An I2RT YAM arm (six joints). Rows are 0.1 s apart.
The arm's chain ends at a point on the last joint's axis. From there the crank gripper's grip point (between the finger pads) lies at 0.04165 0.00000 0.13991 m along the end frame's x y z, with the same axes.
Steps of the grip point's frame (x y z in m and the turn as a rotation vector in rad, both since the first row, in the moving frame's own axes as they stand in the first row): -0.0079, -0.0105, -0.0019, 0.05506, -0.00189, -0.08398; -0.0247, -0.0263, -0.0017, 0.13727, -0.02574, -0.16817; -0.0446, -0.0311, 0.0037, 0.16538, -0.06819, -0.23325; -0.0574, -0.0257, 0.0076, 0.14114, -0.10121, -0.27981; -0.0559, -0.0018, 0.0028, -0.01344, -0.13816, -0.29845
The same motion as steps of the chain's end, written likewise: -0.0072, 0.0007, -0.0017, 0.05506, -0.00189, -0.08398; -0.0189, -0.0005, -0.0009, 0.13727, -0.02574, -0.16817; -0.0313, 0.0004, 0.0039, 0.16538, -0.06819, -0.23325; -0.0389, 0.0035, 0.0064, 0.14114, -0.10121, -0.27981; -0.0350, 0.0057, -0.0016, -0.01344, -0.13816, -0.29845
